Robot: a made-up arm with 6 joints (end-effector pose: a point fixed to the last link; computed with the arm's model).
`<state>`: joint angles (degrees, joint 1 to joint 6).
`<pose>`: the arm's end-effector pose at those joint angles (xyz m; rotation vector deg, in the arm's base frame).
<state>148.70 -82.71 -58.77 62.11 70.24 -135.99</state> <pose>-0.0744 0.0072 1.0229 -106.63 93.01 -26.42</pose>
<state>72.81 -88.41 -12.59 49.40 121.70 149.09</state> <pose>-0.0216 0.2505 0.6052 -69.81 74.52 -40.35</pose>
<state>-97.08 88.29 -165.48 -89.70 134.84 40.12</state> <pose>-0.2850 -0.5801 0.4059 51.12 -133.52 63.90</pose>
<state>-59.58 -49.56 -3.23 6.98 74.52 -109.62</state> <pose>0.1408 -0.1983 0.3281 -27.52 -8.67 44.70</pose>
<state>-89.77 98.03 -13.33 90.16 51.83 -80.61</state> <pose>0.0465 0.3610 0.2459 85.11 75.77 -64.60</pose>
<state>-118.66 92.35 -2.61 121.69 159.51 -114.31</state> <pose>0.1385 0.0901 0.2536 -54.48 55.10 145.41</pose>
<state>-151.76 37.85 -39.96 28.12 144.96 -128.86</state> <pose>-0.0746 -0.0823 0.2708 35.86 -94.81 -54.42</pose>
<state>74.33 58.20 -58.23 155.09 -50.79 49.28</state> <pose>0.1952 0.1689 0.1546 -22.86 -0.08 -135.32</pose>
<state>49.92 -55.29 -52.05 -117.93 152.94 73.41</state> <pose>0.2666 -0.0119 0.9084 -80.96 -21.53 -132.85</pose>
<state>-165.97 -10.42 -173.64 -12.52 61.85 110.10</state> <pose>0.0563 0.0745 1.3041 36.77 84.23 85.77</pose>
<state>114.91 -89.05 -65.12 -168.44 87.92 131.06</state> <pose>0.1823 -0.1292 1.1213 78.58 -63.98 -102.59</pose>
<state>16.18 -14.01 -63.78 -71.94 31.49 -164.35</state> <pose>0.5703 0.1354 0.6772 48.14 -0.93 -103.64</pose>
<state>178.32 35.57 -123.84 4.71 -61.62 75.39</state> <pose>-0.5350 0.0648 0.8642 87.64 69.35 71.82</pose>
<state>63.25 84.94 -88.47 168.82 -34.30 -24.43</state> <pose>0.2133 0.1845 -0.0115 -56.69 31.87 -85.21</pose>
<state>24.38 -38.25 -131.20 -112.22 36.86 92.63</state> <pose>-0.0243 -0.0587 1.2929 0.86 -119.41 -100.89</pose>
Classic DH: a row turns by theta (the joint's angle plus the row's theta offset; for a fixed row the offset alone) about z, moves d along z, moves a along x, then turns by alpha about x. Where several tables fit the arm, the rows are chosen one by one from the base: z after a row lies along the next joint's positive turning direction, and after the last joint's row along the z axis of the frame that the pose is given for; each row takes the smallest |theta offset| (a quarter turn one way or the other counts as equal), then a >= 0, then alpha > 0; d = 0 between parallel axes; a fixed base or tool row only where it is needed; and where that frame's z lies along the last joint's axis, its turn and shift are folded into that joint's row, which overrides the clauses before.
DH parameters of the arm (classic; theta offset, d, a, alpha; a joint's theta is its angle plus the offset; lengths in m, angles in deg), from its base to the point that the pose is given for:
base (fixed): 51.63 0 0.0306 0
joint 1: -51.63 0.49 -0.009 -90
joint 2: -78.31 0 0.2369 0
joint 3: 78.31 -0.041 0.086 -90
joint 4: 0 0.423 -0.024 90
joint 5: 0 0.024 0.097 -90
joint 6: 17.42 0.1354 -0.0045 130.84
tool (fixed): 18.96 0.0189 0 0

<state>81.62 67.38 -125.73 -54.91 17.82 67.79</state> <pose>0.1176 0.7756 0.3077 -20.84 -49.20 38.35</pose>
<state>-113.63 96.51 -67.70 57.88 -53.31 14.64</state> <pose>-0.1776 -0.0892 -0.0400 35.84 -82.46 142.39</pose>
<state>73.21 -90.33 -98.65 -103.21 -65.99 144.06</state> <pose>-0.1610 -0.2809 0.9015 91.69 -105.88 57.63</pose>
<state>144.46 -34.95 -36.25 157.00 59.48 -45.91</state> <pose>-0.3530 0.3376 0.6965 50.72 76.49 77.13</pose>
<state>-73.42 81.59 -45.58 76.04 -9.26 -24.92</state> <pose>-0.0819 -0.0391 -0.0363 -12.77 96.40 -92.73</pose>
